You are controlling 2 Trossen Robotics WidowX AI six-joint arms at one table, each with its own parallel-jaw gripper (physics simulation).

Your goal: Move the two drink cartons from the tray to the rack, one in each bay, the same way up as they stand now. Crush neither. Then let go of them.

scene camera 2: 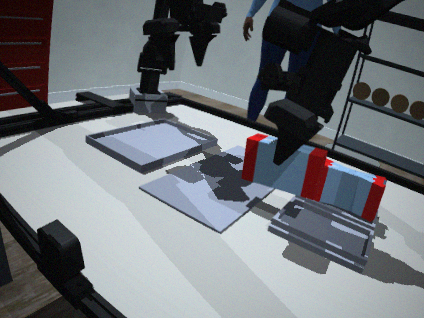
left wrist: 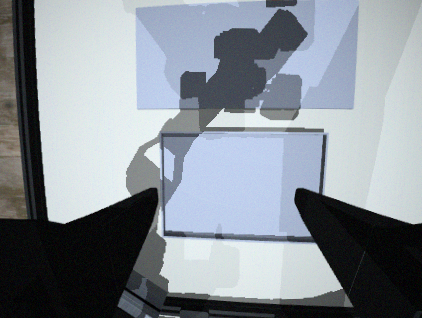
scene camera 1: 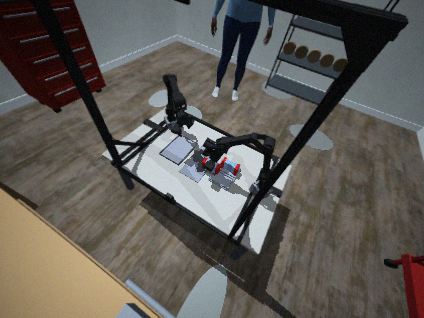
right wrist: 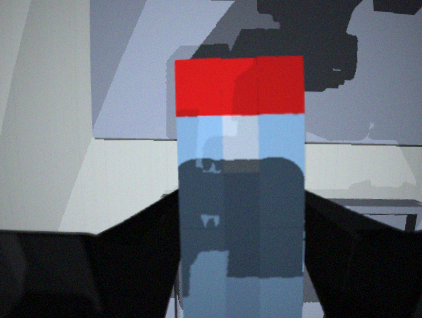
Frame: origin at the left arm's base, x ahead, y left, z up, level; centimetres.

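Seen in the pictures: left gripper, fingertip midpoint: [scene camera 2: 186,68] [left wrist: 227,194] [scene camera 1: 185,132]; right gripper, fingertip midpoint: [scene camera 2: 281,160] [right wrist: 237,195]; left arm's base, link origin: [scene camera 2: 148,91] [scene camera 1: 171,118].
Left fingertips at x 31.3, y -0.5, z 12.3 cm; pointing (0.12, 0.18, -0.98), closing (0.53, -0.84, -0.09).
Pixels of each thing's top centre, then the offset from my left fingertips to it. Level surfaces: height alone.
- light-blue drink carton with red ends, top centre: [right wrist: 242,246] [scene camera 2: 290,141] [scene camera 1: 212,162] dx +27.1, dy +8.2, dz -5.4 cm
- low grey two-bay holder, top centre: [right wrist: 290,292] [scene camera 2: 334,211] [scene camera 1: 225,173] dx +32.6, dy +17.8, dz -15.9 cm
- second carton, top centre: [scene camera 2: 354,170] [scene camera 1: 231,163] dx +30.2, dy +22.6, dz -9.2 cm
- shallow rimmed tray, top centre: [left wrist: 240,188] [scene camera 2: 155,136] [scene camera 1: 179,147] dx -2.1, dy -4.1, dz -16.3 cm
- flat pale-blue mat, surface height: dz -17.5 cm
A light-blue drink carton with red ends [scene camera 1: 205,163] [scene camera 2: 267,164] [right wrist: 241,139] lies on its side between the fingers of my right gripper [scene camera 1: 211,164] [scene camera 2: 280,158] [right wrist: 237,195]. Both fingers touch its long sides near its middle. It hangs over the near edge of a low grey two-bay holder [scene camera 1: 221,183] [scene camera 2: 321,233]. A second carton [scene camera 1: 230,165] [scene camera 2: 343,186] lies tilted on the far side of that holder. My left gripper [scene camera 1: 177,129] [scene camera 2: 199,53] [left wrist: 227,194] is wide open and empty, high above a shallow rimmed tray [scene camera 1: 170,158] [scene camera 2: 144,167] [left wrist: 241,236] that holds nothing.
A flat pale-blue mat [scene camera 1: 192,173] [scene camera 2: 195,199] [left wrist: 153,63] [right wrist: 140,94] lies between the tray and the holder. Black frame posts [scene camera 1: 88,101] stand at the table's corners. A person [scene camera 1: 239,38], a shelf unit [scene camera 1: 280,53] and a red cabinet [scene camera 1: 72,63] stand beyond the table.
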